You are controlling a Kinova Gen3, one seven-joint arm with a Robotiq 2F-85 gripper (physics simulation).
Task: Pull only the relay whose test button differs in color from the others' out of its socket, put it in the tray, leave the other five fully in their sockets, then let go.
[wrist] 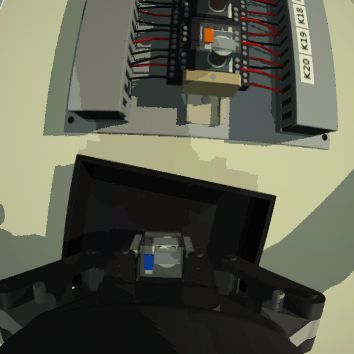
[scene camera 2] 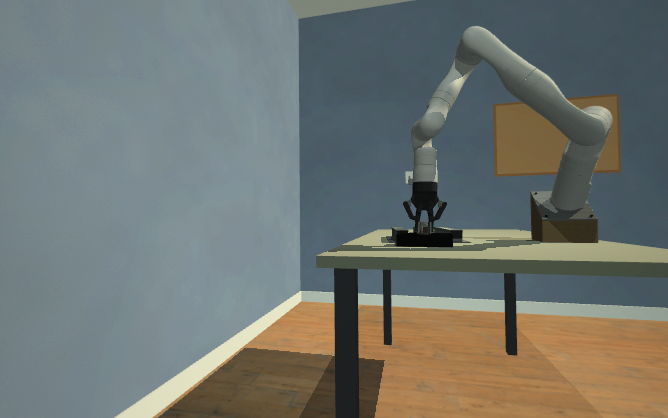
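Where they show: gripper, fingertip midpoint: (wrist: 161, 247) (scene camera 2: 424, 233); arm's base at its link origin: (scene camera 2: 565, 202).
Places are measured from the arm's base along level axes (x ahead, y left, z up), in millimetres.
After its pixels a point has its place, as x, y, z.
The relay with the blue test button (wrist: 161, 257) {454, 280, -66} (scene camera 2: 425, 228) {449, 294, -82} is upright between the fingertips, its clear housing facing the wrist camera. My gripper (wrist: 161, 247) {454, 286, -100} (scene camera 2: 424, 229) {454, 286, -100} points down and is shut on this relay. The black tray (wrist: 175, 178) {458, 231, -100} (scene camera 2: 424, 240) {449, 340, -116} is below the fingers, which are low at its rim level. Whether the relay touches the tray floor is hidden. In the wrist view, a relay with an orange test button (wrist: 218, 47) {455, 140, -67} sits in the socket strip at the K20 end. Part of another relay (wrist: 218, 6) {463, 86, -89} shows above it at the top edge.
The grey panel (wrist: 150, 119) {495, 187, -132} lies beyond the tray, with a wire duct (wrist: 102, 65) {537, 163, -92} on its left and a labelled duct (wrist: 320, 95) {361, 131, -92} on its right. A beige end block (wrist: 211, 82) {452, 153, -96} closes the socket row. The table (scene camera 2: 500, 262) {279, 578, -141} carries the robot base (scene camera 2: 565, 230) {21, 66, -96} at the right.
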